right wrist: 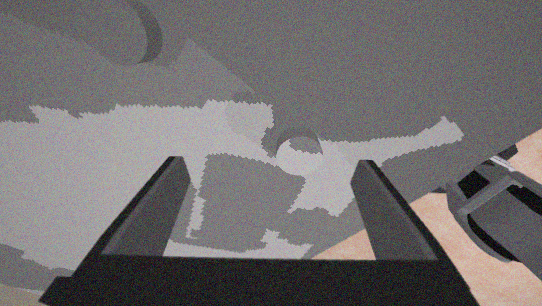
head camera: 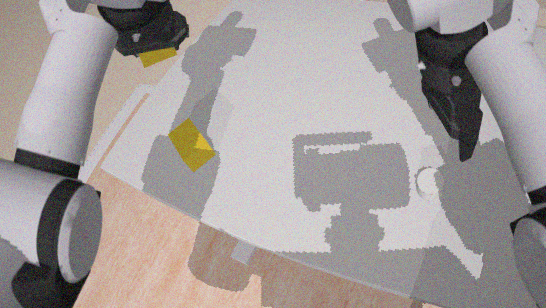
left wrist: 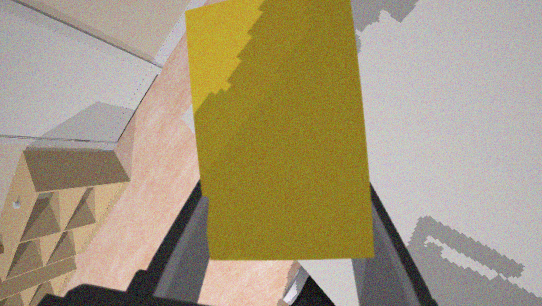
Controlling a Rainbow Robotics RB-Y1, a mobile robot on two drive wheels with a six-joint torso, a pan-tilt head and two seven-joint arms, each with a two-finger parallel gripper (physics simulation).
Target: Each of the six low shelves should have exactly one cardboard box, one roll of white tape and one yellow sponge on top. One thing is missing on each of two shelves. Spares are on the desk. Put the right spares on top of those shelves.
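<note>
My left gripper is shut on a yellow sponge, held beyond the left edge of the white desk in the head view. A second yellow sponge lies on the desk. A white round piece, which looks like a tape roll, lies at the right. My right gripper is open and empty above the desk, with the roll beyond its fingers in the right wrist view. No cardboard box shows.
A light wooden unit with compartments stands at the left in the left wrist view, near a large pale panel. A larger round pale shape lies in shade in the right wrist view. Pinkish floor borders the desk.
</note>
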